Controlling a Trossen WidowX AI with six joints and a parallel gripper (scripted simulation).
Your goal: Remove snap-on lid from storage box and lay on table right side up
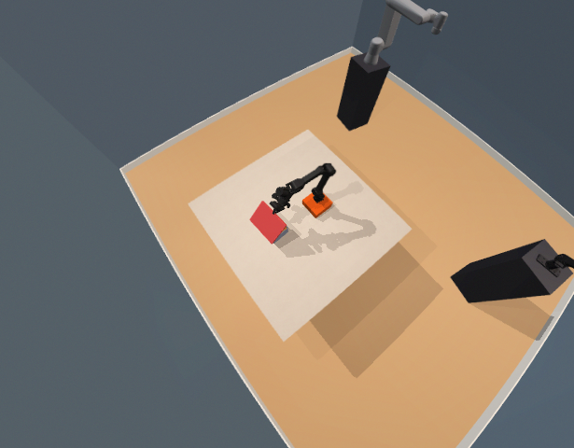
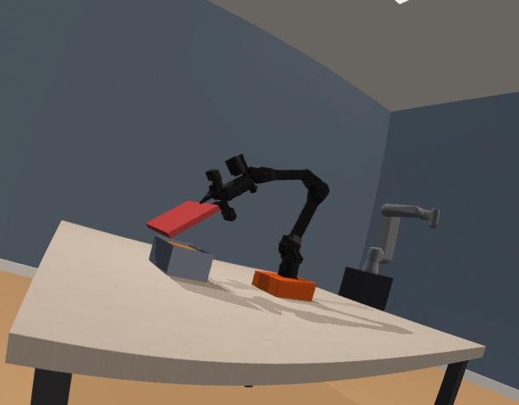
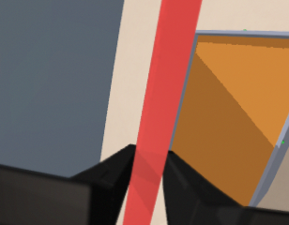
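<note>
My gripper tip is 6 cm short of the red lid, 2 cm to the right of it and 5 cm above it. Also, from my gripper tip: grey-blue storage box (3 cm ahead, 1 cm to the left, 19 cm below).
</note>
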